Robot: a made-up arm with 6 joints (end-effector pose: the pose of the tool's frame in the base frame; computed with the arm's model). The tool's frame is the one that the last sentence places.
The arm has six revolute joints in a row. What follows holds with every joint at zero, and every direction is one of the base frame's. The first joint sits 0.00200 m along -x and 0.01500 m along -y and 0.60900 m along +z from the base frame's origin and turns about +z. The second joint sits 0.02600 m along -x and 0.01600 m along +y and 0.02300 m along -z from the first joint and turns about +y. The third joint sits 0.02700 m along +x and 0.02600 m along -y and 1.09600 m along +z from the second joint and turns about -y. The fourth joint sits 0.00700 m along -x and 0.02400 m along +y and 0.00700 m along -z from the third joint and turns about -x. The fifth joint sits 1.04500 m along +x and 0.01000 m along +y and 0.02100 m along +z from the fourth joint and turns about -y. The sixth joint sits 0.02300 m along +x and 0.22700 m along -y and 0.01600 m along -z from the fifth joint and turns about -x. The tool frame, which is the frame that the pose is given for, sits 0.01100 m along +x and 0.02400 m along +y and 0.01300 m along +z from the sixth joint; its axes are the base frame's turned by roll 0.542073, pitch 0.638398 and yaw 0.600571 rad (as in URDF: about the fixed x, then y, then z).
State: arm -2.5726 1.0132 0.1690 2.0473 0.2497 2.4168
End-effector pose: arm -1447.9 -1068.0 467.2 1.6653 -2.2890 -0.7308
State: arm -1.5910 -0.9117 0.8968 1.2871 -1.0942 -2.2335
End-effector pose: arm -39.8 1324.8 2245.8 -0.1089 -1.7584 -0.1692
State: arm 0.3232 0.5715 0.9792 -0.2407 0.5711 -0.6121
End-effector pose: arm 1547.8 297.4 1904.5 0.7793 -0.2402 1.3279
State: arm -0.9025 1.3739 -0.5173 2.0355 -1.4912 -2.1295
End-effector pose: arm 661.0 -676.9 -278.8 0.5051 1.5900 -1.6929
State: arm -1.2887 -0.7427 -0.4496 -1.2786 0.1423 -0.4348
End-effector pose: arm 19.4 -355.2 1539.0 1.2139 -1.0289 0.2072
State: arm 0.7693 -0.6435 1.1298 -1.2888 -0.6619 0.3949
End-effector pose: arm -474.9 -513.1 2552.8 -0.0841 -0.4527 2.2188
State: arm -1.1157 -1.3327 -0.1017 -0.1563 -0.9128 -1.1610
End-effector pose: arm -487.9 516.5 1863.9 1.1624 -0.4215 0.1899
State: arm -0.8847 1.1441 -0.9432 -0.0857 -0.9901 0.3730
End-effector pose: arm 138.1 -460.7 123.9 -1.4166 -2.0021 -0.4377
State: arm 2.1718 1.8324 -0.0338 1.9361 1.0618 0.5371
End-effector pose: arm -589.9 627.9 -791.9 1.2065 0.5361 -1.4970
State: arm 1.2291 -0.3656 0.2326 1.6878 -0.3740 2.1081
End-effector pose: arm 110.5 325.1 2389.0 -2.0259 -0.4821 -1.6135
